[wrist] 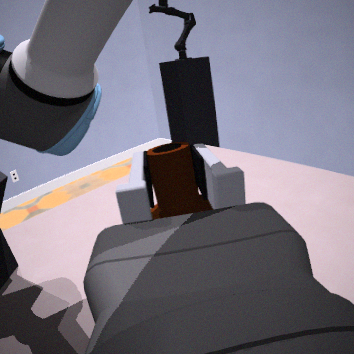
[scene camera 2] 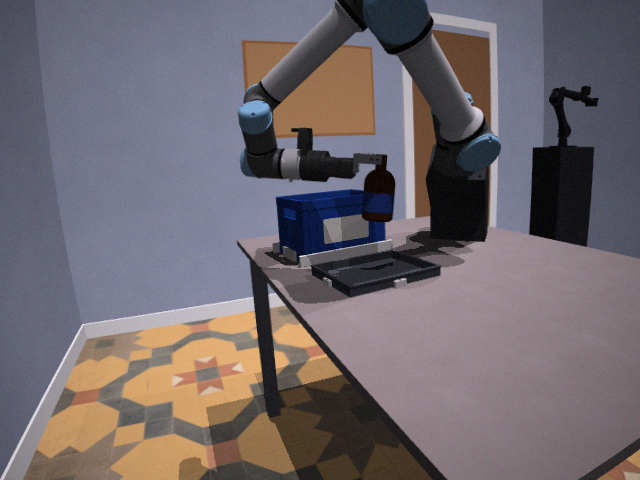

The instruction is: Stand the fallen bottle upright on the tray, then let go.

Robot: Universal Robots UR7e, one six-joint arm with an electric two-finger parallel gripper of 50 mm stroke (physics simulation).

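Places are measured from the arm's base along level axes (x ahead, y left, z up), in metres.
Pixels of known places: gripper, fingertip midpoint: (wrist: 170, 164) (scene camera 2: 382, 159).
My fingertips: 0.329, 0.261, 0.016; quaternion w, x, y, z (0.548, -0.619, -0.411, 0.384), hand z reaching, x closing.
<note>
For each thing: its middle in the pictures, then the offset to it from my fingertips, as dx, dy, dz. Level surfaces: height alone.
- brown bottle, body centre: (scene camera 2: 379, 187) +0.009, +0.000, -0.065
- bottle's neck, body centre: (wrist: 175, 189) (scene camera 2: 381, 165) +0.004, -0.001, -0.015
- dark tray, body centre: (scene camera 2: 374, 270) +0.028, +0.010, -0.263
- blue crate, body centre: (scene camera 2: 330, 223) +0.088, -0.264, -0.189
- pale rail, body centre: (scene camera 2: 349, 252) +0.054, -0.171, -0.261
- table, surface height: dz -0.276
The brown bottle (scene camera 2: 379, 195) with a blue label hangs close to upright in the air, neck up. Its base is above the tray's height, and it overlaps the blue crate's right end in the scene view. In the wrist view the bottle's neck (wrist: 174, 177) shows between the fingers; its lower body is hidden. My gripper (scene camera 2: 381, 159) (wrist: 170, 164) lies level and is shut on the bottle's neck. The dark tray (scene camera 2: 353, 289) lies on the table below, with a shadow on its floor; the tray does not show in the wrist view.
A blue crate (scene camera 2: 305, 227) stands behind the tray, with a pale rail (scene camera 2: 343, 253) between them. The robot's black base (scene camera 2: 457, 209) stands at the back of the table (scene camera 2: 491, 330). A small black arm stands on a black pedestal (scene camera 2: 560, 193) (wrist: 190, 100) beyond.
</note>
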